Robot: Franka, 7 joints.
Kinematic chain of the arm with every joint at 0, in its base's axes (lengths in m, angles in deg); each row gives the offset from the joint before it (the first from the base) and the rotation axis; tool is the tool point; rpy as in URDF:
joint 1: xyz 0 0 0.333 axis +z
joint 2: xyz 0 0 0 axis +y
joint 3: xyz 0 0 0.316 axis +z
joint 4: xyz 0.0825 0 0 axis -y
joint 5: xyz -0.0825 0 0.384 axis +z
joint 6: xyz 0 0 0 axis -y
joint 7: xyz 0.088 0 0 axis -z
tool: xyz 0 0 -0.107 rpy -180 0 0
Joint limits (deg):
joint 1: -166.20..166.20
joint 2: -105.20..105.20
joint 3: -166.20..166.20
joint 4: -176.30..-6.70
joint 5: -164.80..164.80
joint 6: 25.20..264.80
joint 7: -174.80..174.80
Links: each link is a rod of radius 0.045 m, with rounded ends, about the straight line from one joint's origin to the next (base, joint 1, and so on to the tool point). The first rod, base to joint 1, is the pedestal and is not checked.
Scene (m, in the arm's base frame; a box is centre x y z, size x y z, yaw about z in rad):
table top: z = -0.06
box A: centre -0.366 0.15 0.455 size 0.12 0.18 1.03 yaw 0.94
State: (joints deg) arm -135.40 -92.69 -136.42 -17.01 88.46 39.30 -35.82
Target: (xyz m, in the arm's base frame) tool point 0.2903 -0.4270 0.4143
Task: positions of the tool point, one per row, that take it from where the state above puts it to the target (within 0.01 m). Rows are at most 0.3 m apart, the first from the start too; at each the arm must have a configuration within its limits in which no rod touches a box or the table.
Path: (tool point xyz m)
1: 0.2223 0.6272 0.5647
2: 0.0627 0.5388 0.7849
3: -0.0546 0.3484 0.9456
4: -0.0820 0.1005 1.0281
5: -0.0035 -0.1418 1.0255
6: 0.1615 -0.3178 0.9424
7: 0.0808 -0.3704 0.9499
8: 0.0490 -0.4596 0.8769
9: 0.0925 -0.5306 0.7403
10: 0.1915 -0.5276 0.5731
11: 0.2903 -0.4269 0.4143

